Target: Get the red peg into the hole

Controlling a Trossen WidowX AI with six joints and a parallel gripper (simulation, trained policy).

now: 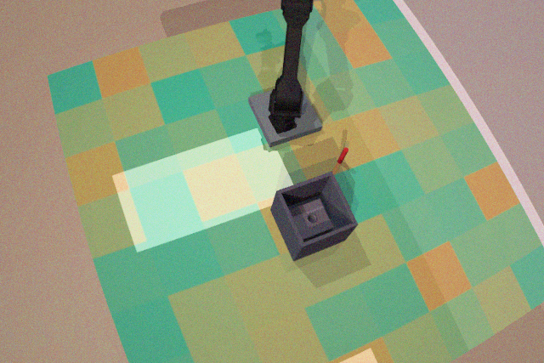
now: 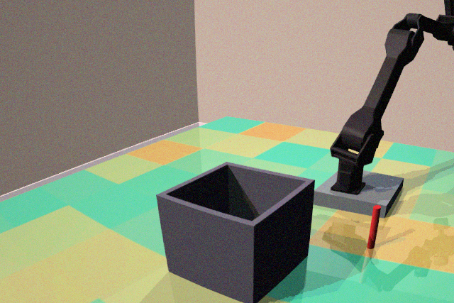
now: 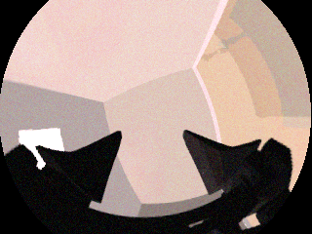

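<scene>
Now: gripper tip 80 cm short of the red peg, 36 cm above it and 19 cm to the left of it. Round my gripper tip: grey plate: 94 cm ahead, 37 cm to the right, 35 cm below.
</scene>
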